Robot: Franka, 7 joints.
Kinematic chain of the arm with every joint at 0, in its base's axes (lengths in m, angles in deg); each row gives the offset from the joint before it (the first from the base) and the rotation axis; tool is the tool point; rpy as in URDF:
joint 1: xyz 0 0 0.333 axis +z
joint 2: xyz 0 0 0 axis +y
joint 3: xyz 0 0 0.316 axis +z
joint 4: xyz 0.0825 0 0 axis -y
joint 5: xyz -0.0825 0 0.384 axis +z
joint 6: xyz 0 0 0 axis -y
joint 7: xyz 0.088 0 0 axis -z
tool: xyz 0 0 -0.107 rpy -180 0 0
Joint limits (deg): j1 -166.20..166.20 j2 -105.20..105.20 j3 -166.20..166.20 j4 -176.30..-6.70 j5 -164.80..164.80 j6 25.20..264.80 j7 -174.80..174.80
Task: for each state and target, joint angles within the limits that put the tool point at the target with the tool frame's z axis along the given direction. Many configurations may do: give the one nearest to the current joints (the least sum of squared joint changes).
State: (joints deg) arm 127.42 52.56 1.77 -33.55 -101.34 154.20 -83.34
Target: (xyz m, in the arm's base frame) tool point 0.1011 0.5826 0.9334 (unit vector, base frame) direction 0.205 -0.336 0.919
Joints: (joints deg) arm 93.60 38.22 -38.93 -23.27 -136.01 104.61 -83.34
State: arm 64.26 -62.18 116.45 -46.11 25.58 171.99 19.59
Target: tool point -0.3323 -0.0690 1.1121 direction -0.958 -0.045 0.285
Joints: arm 84.83 -14.68 73.09 -38.63 33.06 142.99 19.59
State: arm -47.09 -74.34 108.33 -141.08 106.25 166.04 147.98
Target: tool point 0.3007 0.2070 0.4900 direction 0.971 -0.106 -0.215
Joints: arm -35.51 -84.43 72.26 -154.37 89.64 164.30 147.98
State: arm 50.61 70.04 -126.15 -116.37 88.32 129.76 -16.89
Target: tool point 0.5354 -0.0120 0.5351 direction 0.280 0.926 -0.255
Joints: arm 82.39 30.75 -109.17 -117.66 99.64 74.23 -16.89
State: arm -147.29 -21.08 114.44 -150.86 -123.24 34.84 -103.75
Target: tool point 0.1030 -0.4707 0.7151 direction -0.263 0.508 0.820
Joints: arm -166.20 -8.89 88.79 -111.51 -153.02 36.70 -103.75
